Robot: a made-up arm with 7 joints.
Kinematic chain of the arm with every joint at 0, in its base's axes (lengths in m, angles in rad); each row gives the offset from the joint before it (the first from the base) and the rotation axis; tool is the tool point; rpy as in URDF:
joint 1: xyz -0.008 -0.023 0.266 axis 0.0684 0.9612 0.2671
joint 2: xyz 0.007 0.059 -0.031 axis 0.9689 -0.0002 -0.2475
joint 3: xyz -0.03 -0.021 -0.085 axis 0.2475 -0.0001 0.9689
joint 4: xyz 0 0.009 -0.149 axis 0.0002 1 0
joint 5: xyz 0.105 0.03 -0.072 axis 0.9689 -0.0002 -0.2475
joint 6: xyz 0.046 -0.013 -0.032 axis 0.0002 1 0
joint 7: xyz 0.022 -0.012 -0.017 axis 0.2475 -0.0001 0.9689
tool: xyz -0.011 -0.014 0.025 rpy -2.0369 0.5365 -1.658
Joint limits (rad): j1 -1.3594..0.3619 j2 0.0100..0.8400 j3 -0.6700..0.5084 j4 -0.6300..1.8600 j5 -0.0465..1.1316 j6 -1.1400..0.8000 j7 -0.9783..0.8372
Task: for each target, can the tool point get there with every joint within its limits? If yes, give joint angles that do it. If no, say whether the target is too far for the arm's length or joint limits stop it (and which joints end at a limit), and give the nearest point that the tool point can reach.
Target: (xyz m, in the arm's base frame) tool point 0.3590 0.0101 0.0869
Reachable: yes | joints -0.8482 0.5098 -0.4885 0.0389 0.1231 0.0550 -0.4757
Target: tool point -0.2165 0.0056 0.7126
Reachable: no: joint limits stop it (at a limit: joint 1, joint 2, joint 3, joint 4, joint 5, joint 7) | nearest point 0.2147 0.1220 0.4354 | short by 0.526 m
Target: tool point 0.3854 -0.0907 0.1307
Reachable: yes | joints -1.0882 0.1508 -0.3409 0.3374 0.0988 -0.4215 -0.0993
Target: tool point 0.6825 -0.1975 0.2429
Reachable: no: too far | nearest point 0.4588 -0.1150 0.2108 | short by 0.241 m
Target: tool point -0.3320 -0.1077 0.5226
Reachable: no: joint limits stop it (at a limit: joint 1, joint 2, joint 4, joint 5, joint 6) | nearest point -0.3051 -0.0144 -0.0144 | short by 0.546 m
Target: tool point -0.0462 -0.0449 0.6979
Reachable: no: joint limits stop it (at a limit: joint 1, joint 2, joint 3, joint 4, joint 5, joint 7) | nearest point 0.2163 0.1230 0.4379 | short by 0.406 m
